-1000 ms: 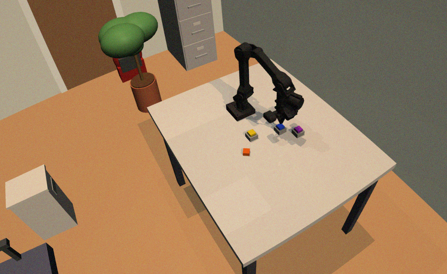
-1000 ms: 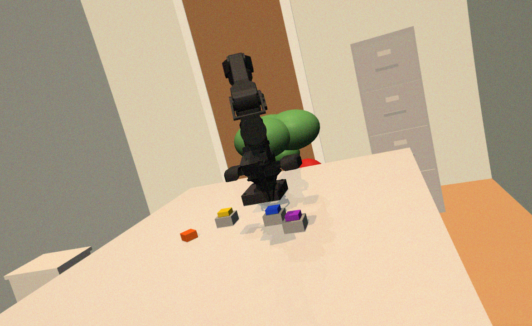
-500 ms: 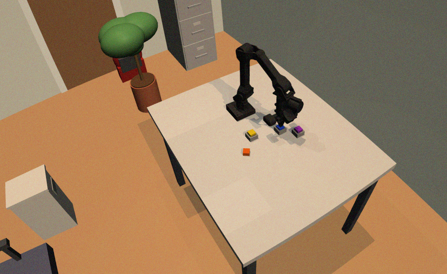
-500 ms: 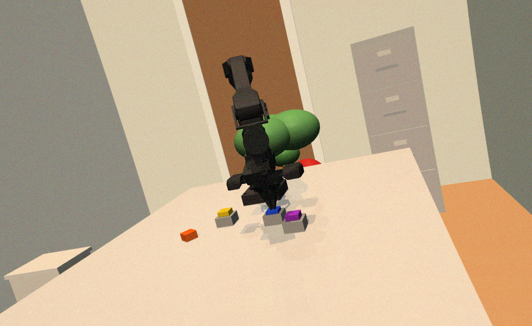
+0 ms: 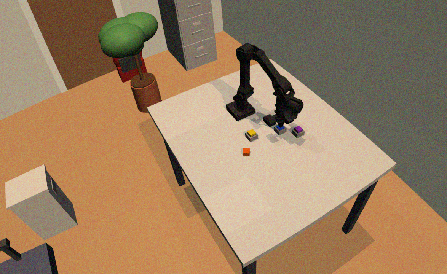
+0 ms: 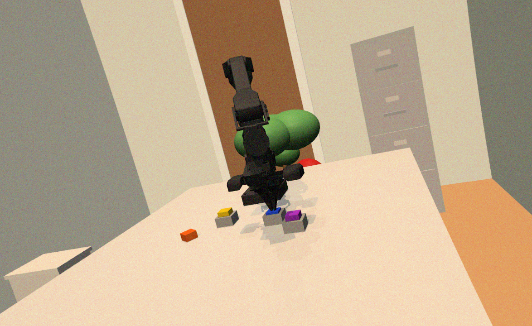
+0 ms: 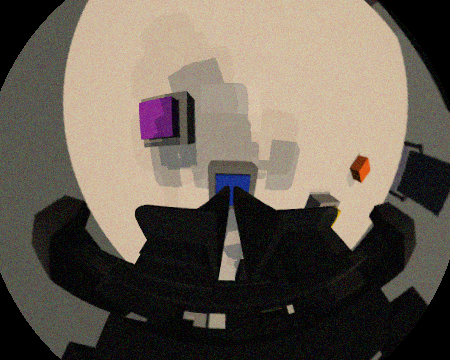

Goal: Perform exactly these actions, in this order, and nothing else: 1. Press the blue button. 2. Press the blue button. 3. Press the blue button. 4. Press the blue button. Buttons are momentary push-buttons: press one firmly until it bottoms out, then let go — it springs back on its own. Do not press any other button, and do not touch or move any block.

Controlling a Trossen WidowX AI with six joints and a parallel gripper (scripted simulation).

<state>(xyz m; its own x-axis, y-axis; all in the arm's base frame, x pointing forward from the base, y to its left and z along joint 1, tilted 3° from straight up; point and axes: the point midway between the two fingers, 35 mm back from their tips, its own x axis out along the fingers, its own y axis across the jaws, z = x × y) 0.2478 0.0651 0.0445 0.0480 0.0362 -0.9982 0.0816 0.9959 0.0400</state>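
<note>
Right now the purple button is 7 cm ahead of my gripper tip and 6 cm to the left of it. Also, from my gripper tip: blue button 1 cm below; orange block 1 cm ahead, 23 cm to the right, 2 cm below; yellow button 6 cm behind, 15 cm to the right.
</note>
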